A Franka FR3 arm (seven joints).
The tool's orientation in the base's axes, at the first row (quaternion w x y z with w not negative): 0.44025, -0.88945, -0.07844, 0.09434
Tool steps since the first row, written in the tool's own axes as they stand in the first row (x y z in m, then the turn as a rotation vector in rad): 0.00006, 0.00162, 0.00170, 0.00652, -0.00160, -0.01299; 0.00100, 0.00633, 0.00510, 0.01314, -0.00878, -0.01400; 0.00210, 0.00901, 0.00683, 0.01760, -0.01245, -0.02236; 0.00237, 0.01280, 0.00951, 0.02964, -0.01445, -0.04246; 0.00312, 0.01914, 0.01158, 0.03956, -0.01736, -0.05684; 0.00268, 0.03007, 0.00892, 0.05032, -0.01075, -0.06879; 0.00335, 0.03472, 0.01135, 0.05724, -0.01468, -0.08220; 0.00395, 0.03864, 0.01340, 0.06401, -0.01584, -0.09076; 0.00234, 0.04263, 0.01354, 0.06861, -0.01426, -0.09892; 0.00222, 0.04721, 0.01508, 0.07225, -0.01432, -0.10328; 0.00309, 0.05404, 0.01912, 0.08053, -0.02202, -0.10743; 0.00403, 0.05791, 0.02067, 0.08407, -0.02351, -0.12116
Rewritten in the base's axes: -0.00025, 0.00035, -0.00231, 0.00931, -0.00757, 0.00836; 0.00012, 0.00034, -0.00818, 0.01557, -0.00256, 0.01403; 0.00093, 0.00031, -0.01146, 0.02166, -0.00579, 0.02149; 0.00077, 0.00015, -0.01610, 0.03799, -0.01736, 0.03385; 0.00136, -0.00189, -0.02247, 0.05085, -0.02445, 0.04374; 0.00218, -0.01059, -0.02956, 0.06449, -0.03520, 0.04451; 0.00252, -0.01137, -0.03478, 0.07416, -0.04161, 0.05493; 0.00284, -0.01201, -0.03919, 0.08269, -0.04598, 0.06028; 0.00147, -0.01466, -0.04230, 0.08917, -0.05218, 0.06342; 0.00125, -0.01625, -0.04686, 0.09373, -0.05468, 0.06570; 0.00152, -0.01705, -0.05480, 0.10231, -0.05141, 0.07349; 0.00228, -0.01797, -0.05890, 0.10891, -0.06027, 0.08249
